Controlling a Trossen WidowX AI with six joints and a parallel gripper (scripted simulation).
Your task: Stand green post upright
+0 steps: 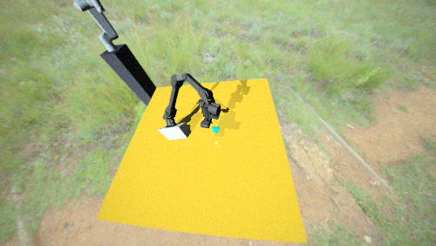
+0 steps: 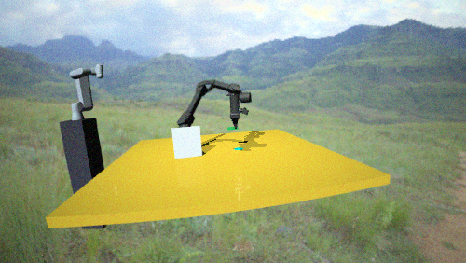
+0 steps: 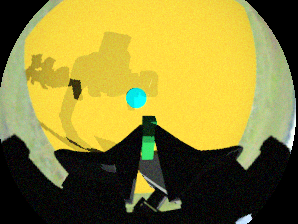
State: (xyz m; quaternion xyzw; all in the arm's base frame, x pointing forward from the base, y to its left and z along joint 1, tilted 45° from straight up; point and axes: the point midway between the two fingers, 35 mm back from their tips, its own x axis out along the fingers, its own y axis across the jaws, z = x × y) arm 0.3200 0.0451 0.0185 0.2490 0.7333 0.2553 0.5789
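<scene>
The cyan circle lies 1 cm ahead of my gripper tip, 3 cm to the left of it and 14 cm below it. Also, from my gripper tip: green post: 2 cm behind.
</scene>
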